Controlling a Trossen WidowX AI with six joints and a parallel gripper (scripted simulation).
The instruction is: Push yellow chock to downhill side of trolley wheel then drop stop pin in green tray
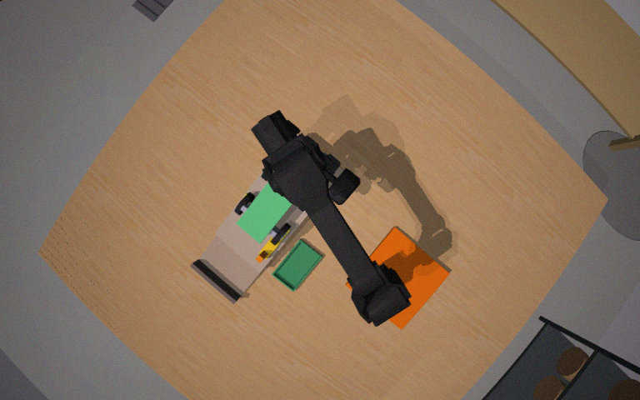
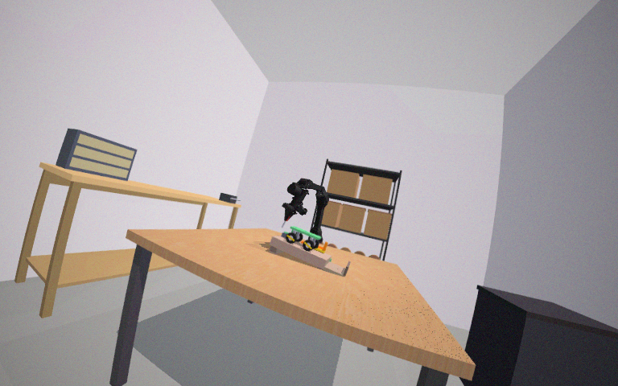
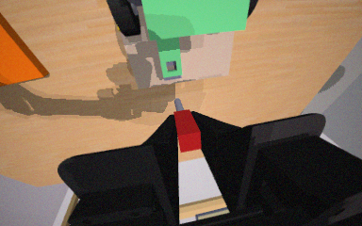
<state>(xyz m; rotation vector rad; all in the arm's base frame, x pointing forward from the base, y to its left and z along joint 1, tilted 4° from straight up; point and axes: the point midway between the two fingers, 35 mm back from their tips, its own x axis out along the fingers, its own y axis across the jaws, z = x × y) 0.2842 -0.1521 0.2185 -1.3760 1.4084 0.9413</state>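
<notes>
Right now the green tray is 100 mm behind my gripper tip, 250 mm to the left of it and 200 mm below it. Round my gripper tip: beige ramp: 30 mm ahead, 140 mm to the left, 140 mm below; then red-headed stop pin: right at my gripper tip; then green-topped trolley: 30 mm ahead, 140 mm to the left, 70 mm below.
</notes>
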